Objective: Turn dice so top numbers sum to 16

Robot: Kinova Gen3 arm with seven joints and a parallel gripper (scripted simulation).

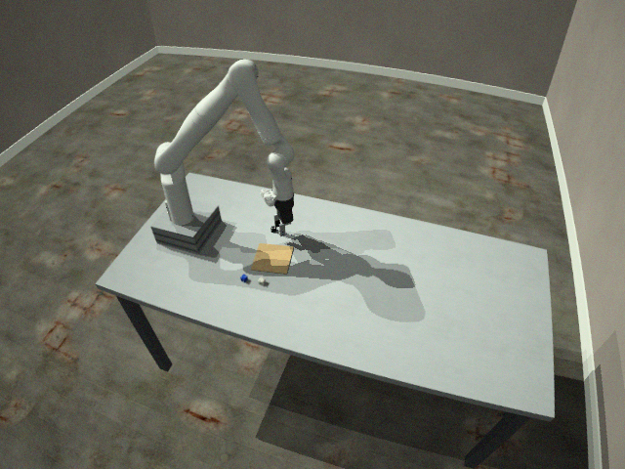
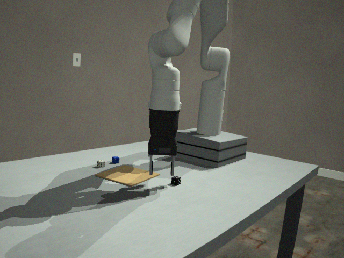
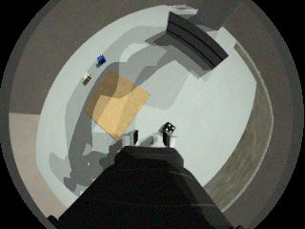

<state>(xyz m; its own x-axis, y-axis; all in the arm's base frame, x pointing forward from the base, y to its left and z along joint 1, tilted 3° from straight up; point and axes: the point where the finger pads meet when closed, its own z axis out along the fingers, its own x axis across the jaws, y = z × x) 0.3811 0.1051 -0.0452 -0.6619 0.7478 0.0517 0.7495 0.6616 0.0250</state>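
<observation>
The black die is 4 cm behind my hand, 2 cm to the left of it and 4 cm below it. From my hand the other things lie so: tan mat (1 cm ahead, 12 cm to the right, 5 cm below); then white die (2 cm ahead, 25 cm to the right, 4 cm below); then blue die (5 cm behind, 26 cm to the right, 4 cm below).
</observation>
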